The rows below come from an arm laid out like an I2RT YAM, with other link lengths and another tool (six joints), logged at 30 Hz.
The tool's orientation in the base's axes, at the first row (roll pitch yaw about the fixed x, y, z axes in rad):
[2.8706 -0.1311 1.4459]
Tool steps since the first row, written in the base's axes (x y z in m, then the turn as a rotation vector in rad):
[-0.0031 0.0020 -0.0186 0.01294 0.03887 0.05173]
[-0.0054 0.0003 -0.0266 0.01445 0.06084 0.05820]
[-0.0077 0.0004 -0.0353 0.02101 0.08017 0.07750]
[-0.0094 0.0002 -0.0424 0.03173 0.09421 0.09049]
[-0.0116 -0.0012 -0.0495 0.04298 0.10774 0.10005]
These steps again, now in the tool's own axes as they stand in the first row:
[-0.0008 -0.0082 0.0171 0.04660 0.02003 -0.04221]
[-0.0038 -0.0122 0.0239 0.06924 0.01978 -0.04596]
[-0.0052 -0.0168 0.0316 0.09159 0.02816 -0.06078]
[-0.0065 -0.0202 0.0379 0.10842 0.03963 -0.06888]
[-0.0091 -0.0240 0.0439 0.12437 0.05078 -0.07361]

